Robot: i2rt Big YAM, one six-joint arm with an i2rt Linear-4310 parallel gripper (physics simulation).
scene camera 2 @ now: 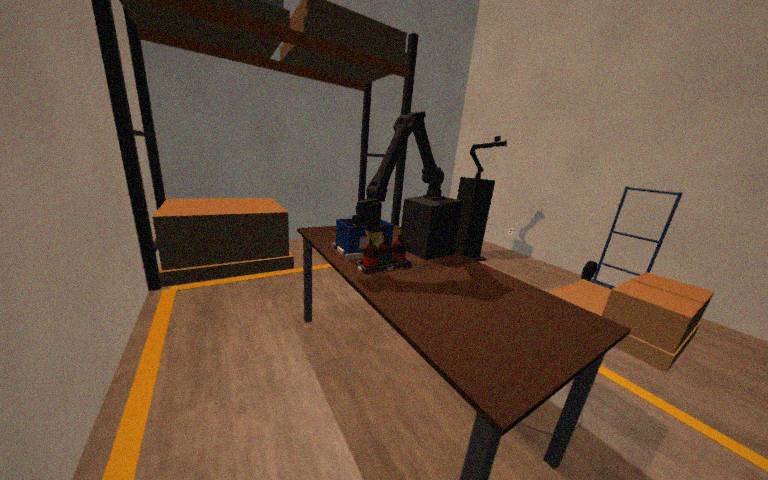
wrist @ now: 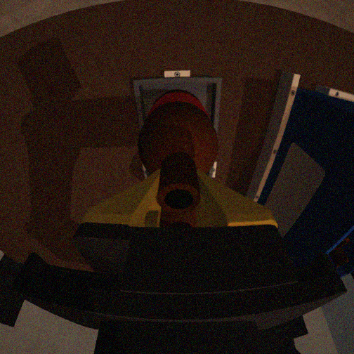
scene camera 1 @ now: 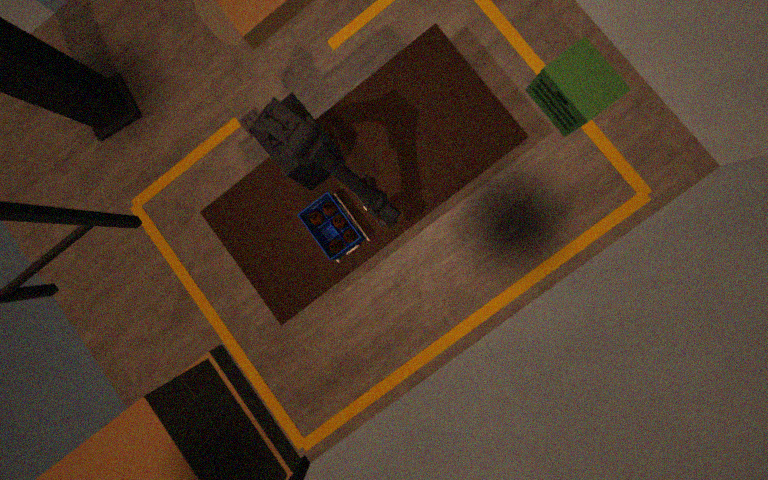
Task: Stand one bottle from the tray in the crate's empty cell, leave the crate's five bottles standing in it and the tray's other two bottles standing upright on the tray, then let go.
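Places are measured from the arm's base along level axes (x ahead, y left, z up), in metres.
Where they show: gripper, fingertip midpoint: (scene camera 2: 373, 244); arm's base, link origin: (scene camera 2: 433, 198).
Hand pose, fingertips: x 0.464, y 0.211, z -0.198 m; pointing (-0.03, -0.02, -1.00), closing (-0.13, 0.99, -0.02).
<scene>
Each offset is from my fingertips to the top centre of the thing. "*": to the spot under its first point. Level surfaces: height alone.
My gripper (scene camera 1: 389, 215) (scene camera 2: 374, 237) (wrist: 178, 175) points down over the tray, its yellow fingers shut on the neck of a dark red-brown bottle @(dx +0.008, dy +0.001, dz +0.034 m) (scene camera 2: 369, 256) (wrist: 177, 135) with a red band. This bottle is upright at one end of the small grey tray @(* dx -0.126, dy +0.029, dz -0.121 m) (scene camera 2: 396, 267) (wrist: 218, 102); I see no gap under it. The other two bottles stand beside it in scene camera 2, one with a green label @(* dx -0.062, dy +0.024, dz -0.074 m) (scene camera 2: 385, 259), one at the right (scene camera 2: 399, 251). The blue crate @(dx -0.045, dy -0.251, dz +0.049 m) (scene camera 1: 315, 237) (scene camera 2: 346, 234) (wrist: 310, 130) holds five bottles; its empty cell @(* dx -0.057, dy -0.297, dz -0.118 m) (scene camera 1: 329, 230) is in a middle row.
The crate stands close beside the tray on the brown table @(dz -0.126 m) (scene camera 1: 254, 254) (scene camera 2: 487, 339). A pale strip @(* dx -0.053, dy -0.150, dz -0.097 m) (scene camera 1: 352, 217) (wrist: 274, 150) runs along the crate's tray side. The arm's dark pedestal (scene camera 2: 430, 226) stands behind the table. A tall shelf rack (scene camera 2: 131, 141) stands beyond the crate's end.
</scene>
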